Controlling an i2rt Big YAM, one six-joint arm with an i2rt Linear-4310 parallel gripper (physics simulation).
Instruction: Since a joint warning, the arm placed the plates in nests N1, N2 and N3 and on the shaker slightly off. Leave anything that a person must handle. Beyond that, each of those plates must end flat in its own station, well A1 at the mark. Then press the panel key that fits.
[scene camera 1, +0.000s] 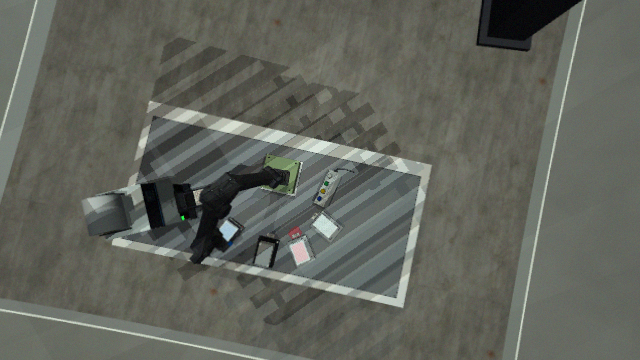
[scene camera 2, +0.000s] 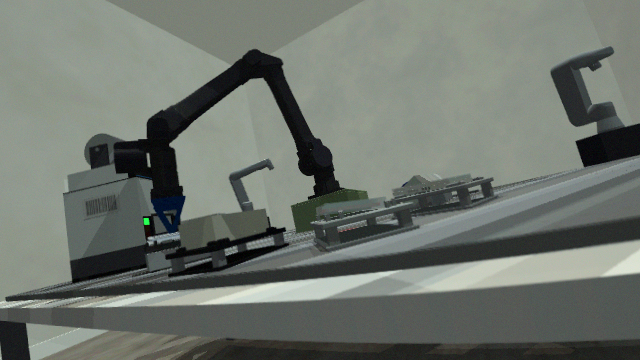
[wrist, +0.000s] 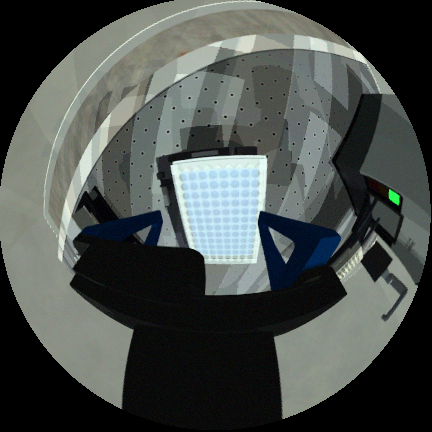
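My gripper (wrist: 209, 216) (scene camera 2: 173, 227) is open and empty, its blue fingers on either side of and above a light-blue 96-well plate (scene camera 1: 229, 230) (wrist: 225, 187). This plate sits over a dark station (wrist: 166, 177), whose edge shows along the plate's far and left sides. A beige-covered plate (scene camera 1: 265, 251) (scene camera 2: 225, 225) is on a black station. A pink plate (scene camera 1: 300, 251) and a white plate (scene camera 1: 327, 225) are on grey stations. The key panel (scene camera 1: 334, 179) has white, green, yellow and blue keys. Well A1 and the station numbers are too small to read.
A large instrument (scene camera 1: 167, 200) (scene camera 2: 107, 225) with a green light stands left of the gripper. My arm rises from a green block (scene camera 1: 276, 162) (scene camera 2: 305, 215). A red piece (scene camera 1: 295, 232) lies behind the pink plate. A grey arm (scene camera 2: 240, 189) stands in the background.
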